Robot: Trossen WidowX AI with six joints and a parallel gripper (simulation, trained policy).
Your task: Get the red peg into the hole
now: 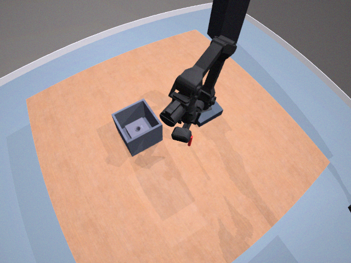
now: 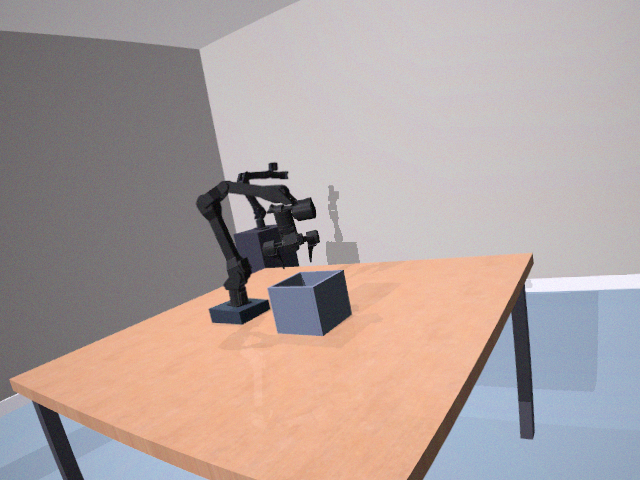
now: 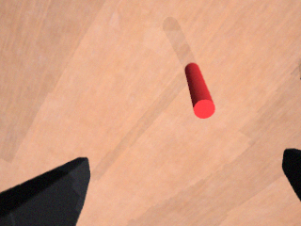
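Now: the red peg 1 cm behind my gripper tip, 1 cm to the right of it and 10 cm below it. The rest, counted from my gripper tip: grey plate 19 cm ahead, 14 cm to the right, 9 cm below.
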